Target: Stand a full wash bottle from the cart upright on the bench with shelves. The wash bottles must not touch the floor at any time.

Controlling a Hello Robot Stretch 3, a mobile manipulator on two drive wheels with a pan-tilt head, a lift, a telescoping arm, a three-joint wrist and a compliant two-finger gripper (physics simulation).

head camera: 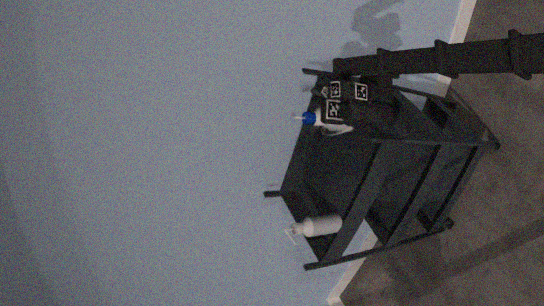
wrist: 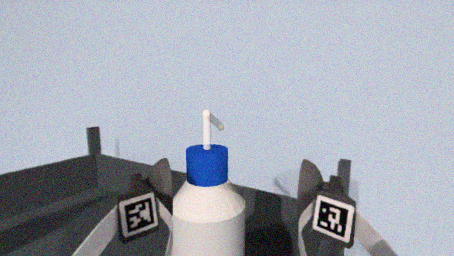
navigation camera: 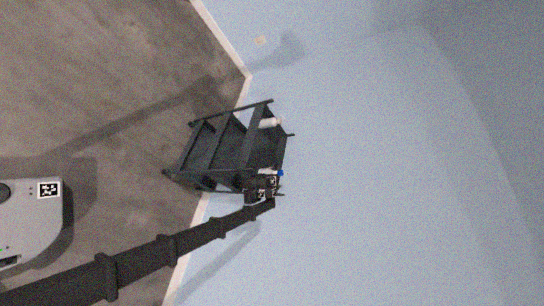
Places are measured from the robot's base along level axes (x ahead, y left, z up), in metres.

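Pixels of known places: gripper, fingertip midpoint: (head camera: 313, 110) (navigation camera: 278, 176).
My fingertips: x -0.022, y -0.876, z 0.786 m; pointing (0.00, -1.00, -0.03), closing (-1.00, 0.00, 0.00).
Observation:
Behind a point stands the place of what it marks.
A white wash bottle with a blue cap (head camera: 309, 118) {x -0.001, y -0.867, z 0.803 m} (navigation camera: 280, 173) {x -0.003, y -0.870, z 0.803 m} (wrist: 207, 165) stands upright on the top tray of the dark cart (head camera: 350, 212) {x 0.224, y -0.766, z 0.727 m} (navigation camera: 253, 132) {x 0.223, y -0.765, z 0.711 m} (wrist: 45, 177). My gripper (head camera: 323, 112) {x -0.022, y -0.876, z 0.786 m} (navigation camera: 270, 178) {x -0.022, y -0.876, z 0.786 m} (wrist: 234, 179) {x -0.022, y -0.876, z 0.786 m} is open around this bottle, with one finger on each side. In the wrist view the bottle is nearer the left finger, and a wider gap shows to the right finger. A second white bottle with a pale cap (head camera: 322, 226) {x 0.290, y -0.879, z 0.733 m} (navigation camera: 269, 123) {x 0.285, y -0.880, z 0.745 m} stands at the tray's other end. Fill levels cannot be told. The bench with shelves does not show.
The cart's corner posts (head camera: 272, 193) {x 0.245, y -1.154, z 0.756 m} (navigation camera: 265, 102) {x 0.409, y -0.868, z 0.733 m} (wrist: 93, 140) rise above the tray rim. A pale blue wall (head camera: 150, 150) {x 0.104, y -1.143, z 1.170 m} (navigation camera: 400, 175) {x -0.042, y -1.064, z 1.369 m} (wrist: 225, 60) is behind the cart. My extended arm (head camera: 415, 61) {x -0.100, y -0.398, z 0.897 m} (navigation camera: 195, 240) {x -0.103, y -0.263, z 0.899 m} reaches to the cart over the brown floor (navigation camera: 125, 75) {x 0.639, y -0.444, z 0.000 m}.

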